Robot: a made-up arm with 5 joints. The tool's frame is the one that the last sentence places.
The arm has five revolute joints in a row. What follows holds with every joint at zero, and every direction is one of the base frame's. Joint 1 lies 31.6 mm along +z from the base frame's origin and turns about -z. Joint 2 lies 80.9 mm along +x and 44.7 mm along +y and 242.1 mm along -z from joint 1 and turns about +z. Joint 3 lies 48.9 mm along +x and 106.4 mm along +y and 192.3 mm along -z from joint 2 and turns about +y. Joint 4 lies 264.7 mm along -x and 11.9 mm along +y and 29.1 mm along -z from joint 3 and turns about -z. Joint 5 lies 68.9 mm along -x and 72.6 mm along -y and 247.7 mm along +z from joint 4 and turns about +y. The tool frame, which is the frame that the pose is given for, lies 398.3 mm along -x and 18.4 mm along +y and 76.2 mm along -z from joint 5; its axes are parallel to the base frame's.
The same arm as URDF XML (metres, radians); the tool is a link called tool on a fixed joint. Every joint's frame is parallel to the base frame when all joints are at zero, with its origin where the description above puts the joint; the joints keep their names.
<robot name="arm">
<link name="base_link"/>
<link name="link1"/>
<link name="link2"/>
<link name="link3"/>
<link name="link4"/>
<link name="link5"/>
<link name="tool"/>
<joint name="joint 1" type="continuous"><parent link="base_link"/><child link="link1"/><origin xyz="0 0 0.0316" rpy="0 0 0"/><axis xyz="0 0 -1"/></joint>
<joint name="joint 2" type="continuous"><parent link="link1"/><child link="link2"/><origin xyz="0.0809 0.0447 -0.2421" rpy="0 0 0"/><axis xyz="0 0 1"/></joint>
<joint name="joint 3" type="continuous"><parent link="link2"/><child link="link3"/><origin xyz="0.0489 0.1064 -0.1923" rpy="0 0 0"/><axis xyz="0 1 0"/></joint>
<joint name="joint 4" type="continuous"><parent link="link3"/><child link="link4"/><origin xyz="-0.2647 0.0119 -0.0291" rpy="0 0 0"/><axis xyz="0 0 -1"/></joint>
<joint name="joint 5" type="continuous"><parent link="link4"/><child link="link5"/><origin xyz="-0.0689 -0.0726 0.2477" rpy="0 0 0"/><axis xyz="0 1 0"/></joint>
<joint name="tool_fixed" type="fixed"><parent link="link5"/><child link="tool"/><origin xyz="-0.3983 0.0184 -0.0762" rpy="0 0 0"/></joint>
</robot>

